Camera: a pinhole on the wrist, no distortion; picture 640 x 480 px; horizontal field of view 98.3 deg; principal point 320.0 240.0 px. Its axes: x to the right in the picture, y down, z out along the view. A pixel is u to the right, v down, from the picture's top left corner.
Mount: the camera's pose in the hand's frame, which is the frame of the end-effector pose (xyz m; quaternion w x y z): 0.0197 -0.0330 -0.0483 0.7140 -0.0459 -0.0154 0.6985
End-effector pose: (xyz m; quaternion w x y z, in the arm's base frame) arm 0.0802 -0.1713 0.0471 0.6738 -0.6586 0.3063 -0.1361
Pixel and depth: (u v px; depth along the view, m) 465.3 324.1 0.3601
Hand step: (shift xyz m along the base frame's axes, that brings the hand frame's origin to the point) 0.0452 0.3199 -0.1579
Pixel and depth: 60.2 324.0 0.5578
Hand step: 0.2582 0.4859 0.5333
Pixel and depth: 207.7 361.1 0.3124
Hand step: 0.0696 0.2781 0.1591
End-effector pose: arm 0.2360 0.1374 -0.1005 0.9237 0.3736 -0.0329 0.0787
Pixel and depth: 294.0 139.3 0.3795
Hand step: 0.1305 -0.2622 0.2238
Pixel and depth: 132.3 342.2 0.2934
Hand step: -0.0802 -0.3365 0.0118
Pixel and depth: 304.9 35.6 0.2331
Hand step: 0.1746 -0.1454 0.1370
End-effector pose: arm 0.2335 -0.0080 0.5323 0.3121 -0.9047 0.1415 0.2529
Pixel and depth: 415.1 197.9 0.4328
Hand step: -0.1533 0.1360 -0.3526
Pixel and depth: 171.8 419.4 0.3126
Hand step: -0.1949 0.3210 0.0355
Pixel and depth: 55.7 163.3 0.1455
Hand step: 0.0663 0.1902 -0.0138
